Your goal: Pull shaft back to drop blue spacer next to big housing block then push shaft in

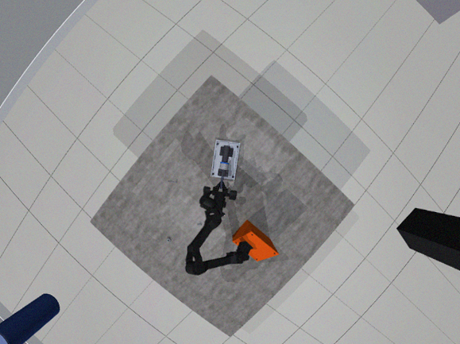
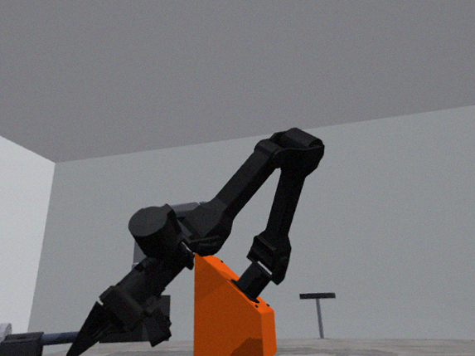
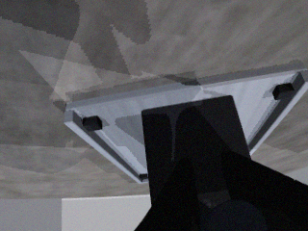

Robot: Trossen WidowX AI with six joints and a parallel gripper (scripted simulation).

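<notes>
The thin shaft is 3 cm to the right of my gripper tip, 3 cm ahead of it and 2 cm above it. Also, from my gripper tip: blue spacer: 9 cm to the right, 7 cm ahead, 2 cm above; silver ring: 7 cm to the right, 6 cm ahead, 2 cm above.
</notes>
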